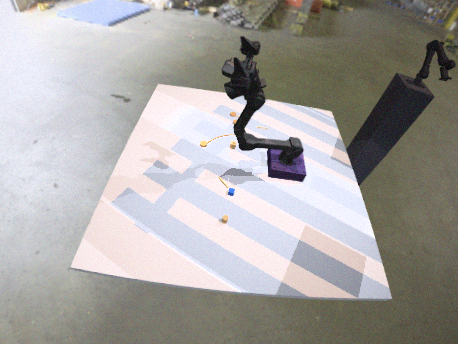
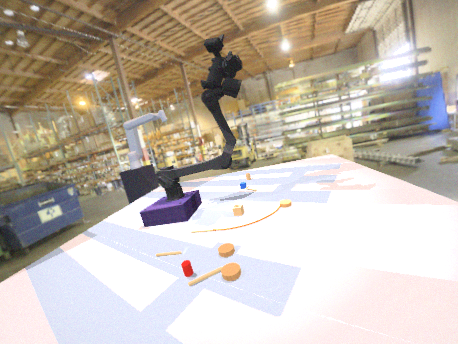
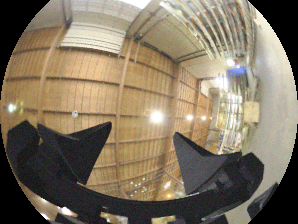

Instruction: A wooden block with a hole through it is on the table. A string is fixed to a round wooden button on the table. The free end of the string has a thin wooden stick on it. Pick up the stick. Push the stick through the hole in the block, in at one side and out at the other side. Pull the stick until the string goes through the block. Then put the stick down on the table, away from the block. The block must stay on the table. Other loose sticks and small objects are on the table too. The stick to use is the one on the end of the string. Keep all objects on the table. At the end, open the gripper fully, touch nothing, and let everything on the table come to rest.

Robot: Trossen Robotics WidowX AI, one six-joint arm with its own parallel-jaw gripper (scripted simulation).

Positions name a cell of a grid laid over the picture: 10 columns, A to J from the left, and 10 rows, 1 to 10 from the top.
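The gripper is there in image 1 (F2). Go to image 2 and the gripper's there as well, in image 2 (E2), and image 3 (E6) has the gripper too.
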